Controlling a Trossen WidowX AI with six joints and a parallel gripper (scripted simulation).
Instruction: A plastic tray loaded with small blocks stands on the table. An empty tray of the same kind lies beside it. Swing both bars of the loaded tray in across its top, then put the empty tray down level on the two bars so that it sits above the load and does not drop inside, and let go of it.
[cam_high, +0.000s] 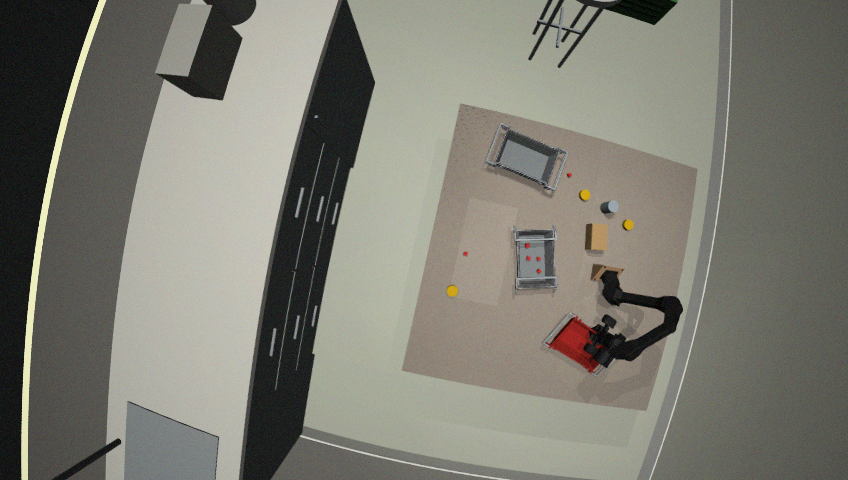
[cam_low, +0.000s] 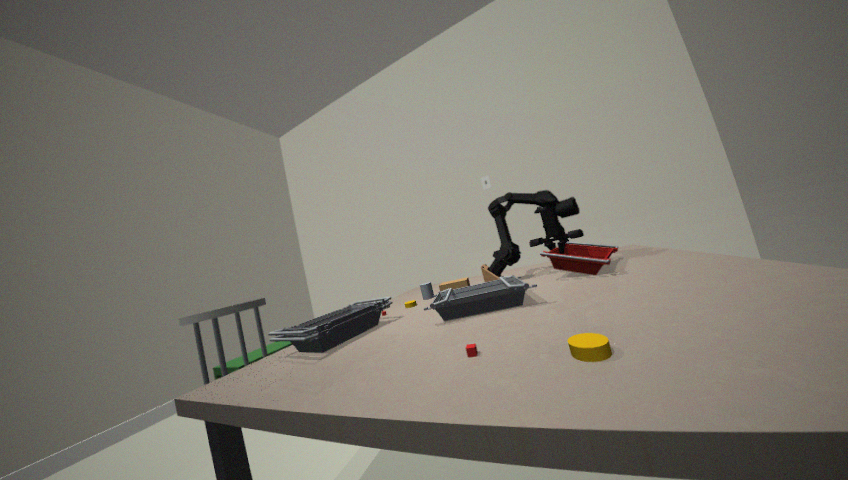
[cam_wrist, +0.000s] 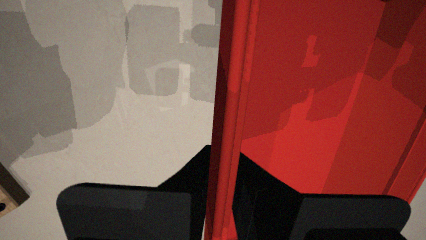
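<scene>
The red tray lies 70 mm to the left of my gripper tip, 30 mm ahead of it and 10 mm above it. Round my gripper tip: red cube 640 mm ahead, 260 mm to the right, 50 mm below; then box 430 mm to the right, 40 mm ahead, 20 mm below.
</scene>
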